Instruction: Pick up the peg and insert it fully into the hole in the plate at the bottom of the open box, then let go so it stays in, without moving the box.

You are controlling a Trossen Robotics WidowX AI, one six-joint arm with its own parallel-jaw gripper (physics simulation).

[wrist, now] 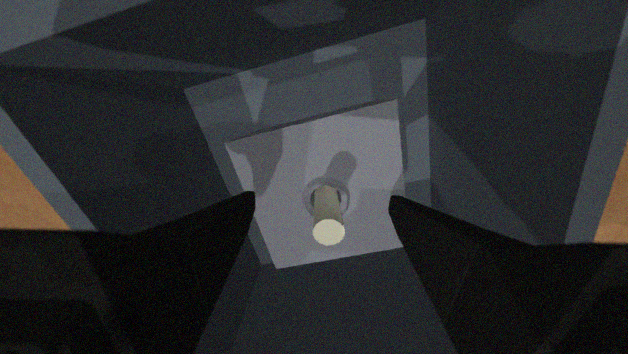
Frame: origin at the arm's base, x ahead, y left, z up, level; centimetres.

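Seen in the pictures: gripper, fingertip midpoint: (322,200).
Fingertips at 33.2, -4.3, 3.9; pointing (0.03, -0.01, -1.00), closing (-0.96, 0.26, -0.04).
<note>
Offsets run from my fingertips to a thing's top centre, as dx, dy, dz. "pt": to the spot under its first point. Level surfaces: height alone.
The pale cream peg @[-0.2, +0.2, +2.7] (328,220) stands in the hole of the light grey plate @[-0.1, +0.1, +0.0] (295,240), with its round top tipped a little toward the bottom of the view and its upper part sticking out. A darker ring surrounds the hole, and the peg's shadow falls on the plate above it. How deep the peg sits cannot be told exactly. My gripper (322,200) is open, with one black finger on each side of the peg and a gap to it on both sides. The plate lies at the bottom of the dark grey open box @[-0.1, +0.1, +3.7] (165,150).
The box's dark walls rise on all sides around the plate, and their lighter rims @[pt -8.9, -1.8, +3.7] (597,150) show at the left and right. Brown table surface @[dz -6.1] (20,200) shows beyond the rims at both sides. Shadows cross the box floor and the plate.
</note>
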